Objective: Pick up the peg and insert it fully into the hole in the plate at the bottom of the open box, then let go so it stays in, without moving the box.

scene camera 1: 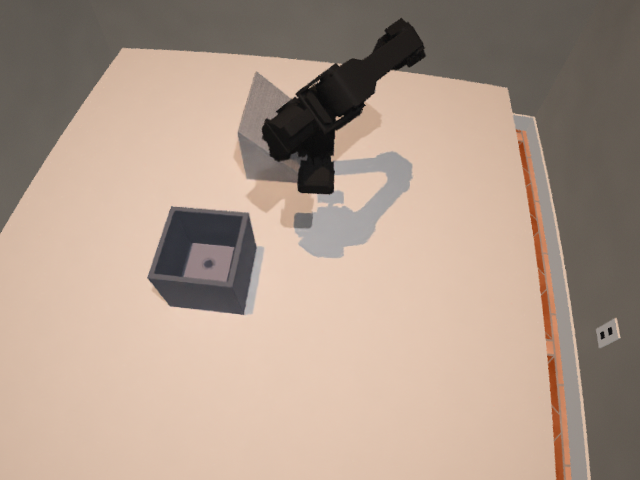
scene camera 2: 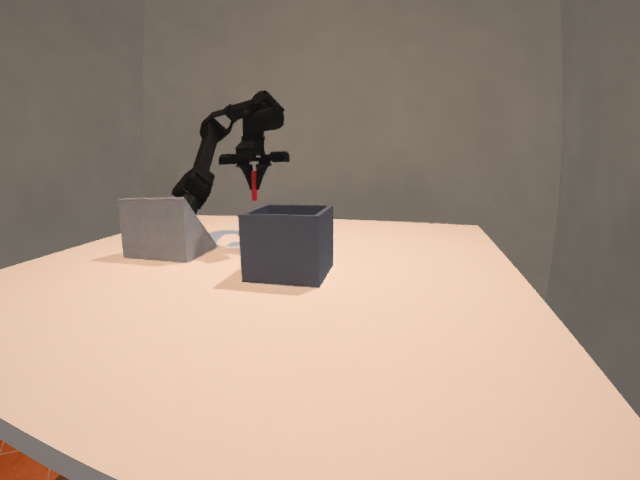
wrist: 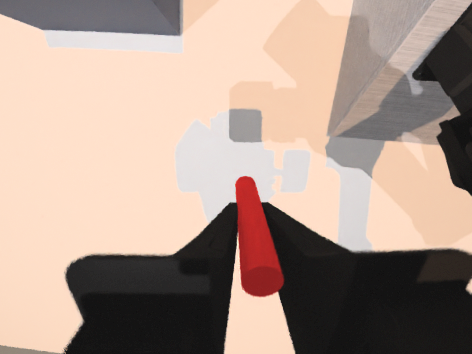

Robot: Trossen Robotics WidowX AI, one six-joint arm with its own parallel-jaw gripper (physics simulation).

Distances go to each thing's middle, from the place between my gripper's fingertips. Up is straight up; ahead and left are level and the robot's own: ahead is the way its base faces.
Now: hand 10 mm below the red peg (wrist: 261, 275). Round my hand: pale plate (scene camera 1: 212, 262) (140 mm ahead, 210 mm to the right, 130 mm below); then dark blue-grey box (scene camera 1: 184, 226) (140 mm ahead, 210 mm to the right, 90 mm below).
